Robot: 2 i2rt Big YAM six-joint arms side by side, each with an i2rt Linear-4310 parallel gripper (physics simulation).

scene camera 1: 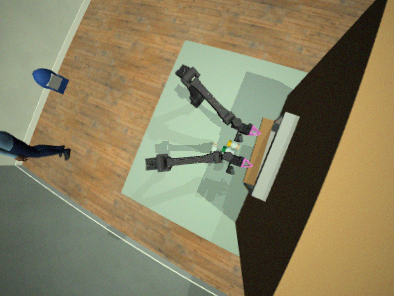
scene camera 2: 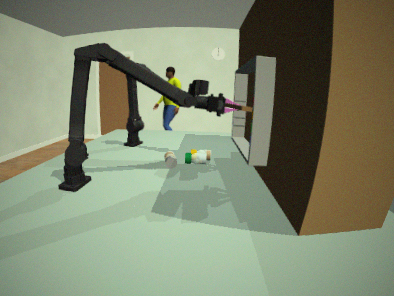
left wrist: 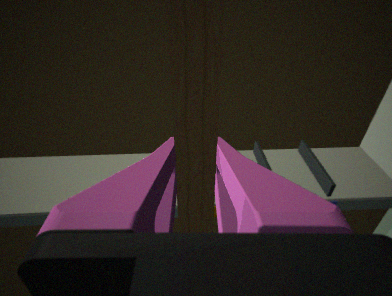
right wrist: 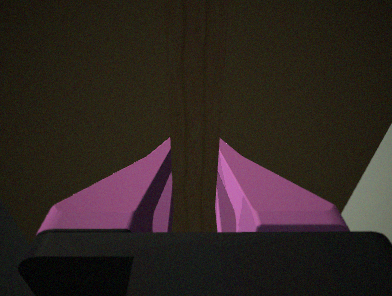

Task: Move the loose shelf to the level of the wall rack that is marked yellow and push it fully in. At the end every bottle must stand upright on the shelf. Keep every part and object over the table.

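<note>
The loose wooden shelf [scene camera 1: 258, 151] [scene camera 2: 246, 108] [left wrist: 196, 195] [right wrist: 194, 195] is held roughly level, high above the table. Its front edge is at the open side of the wall rack [scene camera 1: 283, 157] [scene camera 2: 263, 110]; the near side panel hides its far edge in scene camera 2. My left gripper [scene camera 1: 259, 132] [left wrist: 195, 147] and right gripper [scene camera 1: 251, 163] [scene camera 2: 238, 106] [right wrist: 195, 140] are shut on its rear edge. A yellow mark [left wrist: 215, 210] shows as a sliver beside the shelf. A white bottle with a green cap [scene camera 2: 200, 157] and a greyish bottle [scene camera 2: 170, 159] lie on the table.
A yellow part [scene camera 2: 194, 151] shows behind the white bottle. Grey slanted rails [left wrist: 316, 168] stand on the rack's inner side, with a blue mark near them. The dark wall [scene camera 2: 295, 110] rises behind the rack. The pale green table [scene camera 1: 175, 195] lies below both arms.
</note>
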